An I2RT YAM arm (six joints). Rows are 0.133 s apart.
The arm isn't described. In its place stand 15 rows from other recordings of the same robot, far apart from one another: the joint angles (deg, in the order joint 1, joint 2, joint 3, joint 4, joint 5, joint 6), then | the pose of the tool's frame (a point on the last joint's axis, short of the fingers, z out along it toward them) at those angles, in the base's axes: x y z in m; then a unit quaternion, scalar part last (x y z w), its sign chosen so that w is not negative.
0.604 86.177 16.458 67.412 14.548 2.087 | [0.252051, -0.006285, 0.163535, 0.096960, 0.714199, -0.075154, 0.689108]
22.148 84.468 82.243 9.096 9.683 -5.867 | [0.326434, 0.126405, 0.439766, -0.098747, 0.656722, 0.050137, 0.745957]
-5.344 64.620 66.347 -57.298 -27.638 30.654 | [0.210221, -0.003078, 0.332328, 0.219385, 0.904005, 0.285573, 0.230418]
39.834 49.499 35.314 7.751 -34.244 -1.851 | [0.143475, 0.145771, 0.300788, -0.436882, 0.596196, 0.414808, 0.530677]
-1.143 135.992 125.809 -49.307 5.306 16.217 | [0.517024, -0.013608, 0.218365, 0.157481, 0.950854, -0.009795, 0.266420]
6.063 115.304 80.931 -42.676 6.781 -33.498 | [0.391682, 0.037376, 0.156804, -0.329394, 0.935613, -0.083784, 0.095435]
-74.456 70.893 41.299 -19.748 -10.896 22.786 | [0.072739, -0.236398, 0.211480, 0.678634, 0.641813, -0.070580, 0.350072]
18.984 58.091 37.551 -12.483 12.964 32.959 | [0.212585, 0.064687, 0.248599, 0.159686, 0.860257, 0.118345, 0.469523]
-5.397 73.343 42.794 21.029 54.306 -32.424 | [0.275323, -0.055052, 0.277894, 0.127932, 0.729303, -0.515850, 0.430870]
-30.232 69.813 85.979 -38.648 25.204 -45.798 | [0.204600, -0.136779, 0.446511, 0.010250, 0.820298, -0.476900, 0.315550]
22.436 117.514 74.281 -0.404 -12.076 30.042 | [0.404136, 0.174928, 0.148451, 0.019317, 0.914896, 0.259803, 0.308374]
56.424 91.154 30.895 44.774 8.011 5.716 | [0.172390, 0.250734, 0.165317, -0.301774, 0.735610, 0.264053, 0.545972]
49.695 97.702 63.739 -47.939 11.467 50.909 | [0.204268, 0.229882, 0.180210, 0.017568, 0.992383, -0.009595, 0.121550]
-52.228 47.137 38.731 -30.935 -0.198 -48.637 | [0.108094, -0.139294, 0.261070, 0.027581, 0.903440, -0.328803, 0.273721]
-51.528 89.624 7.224 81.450 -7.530 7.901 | [0.140161, -0.168885, 0.140772, 0.312638, 0.640684, -0.216539, 0.667003]
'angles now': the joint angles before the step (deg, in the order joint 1, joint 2, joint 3, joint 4, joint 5, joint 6). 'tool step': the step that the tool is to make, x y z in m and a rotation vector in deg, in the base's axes. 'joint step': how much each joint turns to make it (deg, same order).
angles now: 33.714, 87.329, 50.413, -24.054, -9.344, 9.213
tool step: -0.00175, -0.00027, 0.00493, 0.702, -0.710, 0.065
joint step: 0.131, -1.092, -0.045, -0.042, -0.132, 0.153
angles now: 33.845, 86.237, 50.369, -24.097, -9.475, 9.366
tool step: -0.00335, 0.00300, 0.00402, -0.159, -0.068, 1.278
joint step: 0.853, -0.545, 0.504, -1.158, -0.065, -0.459
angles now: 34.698, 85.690, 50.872, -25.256, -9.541, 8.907
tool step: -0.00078, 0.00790, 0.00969, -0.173, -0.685, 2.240
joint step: 1.355, 0.043, 2.316, -1.988, 0.022, -1.050
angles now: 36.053, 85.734, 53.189, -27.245, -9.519, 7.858
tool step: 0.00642, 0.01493, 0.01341, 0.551, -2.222, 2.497
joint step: 1.574, 1.662, 4.306, -0.742, 0.285, -1.268
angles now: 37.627, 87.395, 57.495, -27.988, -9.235, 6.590
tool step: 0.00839, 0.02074, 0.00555, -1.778, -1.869, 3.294
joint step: 2.142, 3.934, 5.223, -1.289, 1.553, -2.360
